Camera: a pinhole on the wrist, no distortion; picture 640 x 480 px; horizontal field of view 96.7 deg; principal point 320.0 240.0 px. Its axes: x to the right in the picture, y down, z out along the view. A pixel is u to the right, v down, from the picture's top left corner.
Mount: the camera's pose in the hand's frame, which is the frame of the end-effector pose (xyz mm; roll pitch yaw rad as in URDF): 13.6 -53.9 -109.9 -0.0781 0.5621 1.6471
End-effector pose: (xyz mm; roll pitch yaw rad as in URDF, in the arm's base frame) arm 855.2 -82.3 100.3 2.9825 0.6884 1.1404
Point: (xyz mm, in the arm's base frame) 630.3 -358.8 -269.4
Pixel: 59 252
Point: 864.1 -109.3 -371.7
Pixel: 124 17
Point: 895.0 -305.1 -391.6
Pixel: 190 135
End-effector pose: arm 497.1 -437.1 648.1 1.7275 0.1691 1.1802
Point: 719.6 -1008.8 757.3
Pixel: 261 444
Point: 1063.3 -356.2 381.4
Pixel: 53 22
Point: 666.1 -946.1 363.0
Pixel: outside the picture
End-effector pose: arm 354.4 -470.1 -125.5 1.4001 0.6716 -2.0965
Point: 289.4 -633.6 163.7
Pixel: 541 242
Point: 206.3 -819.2 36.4
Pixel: 578 18
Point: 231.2 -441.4 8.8
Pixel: 325 270
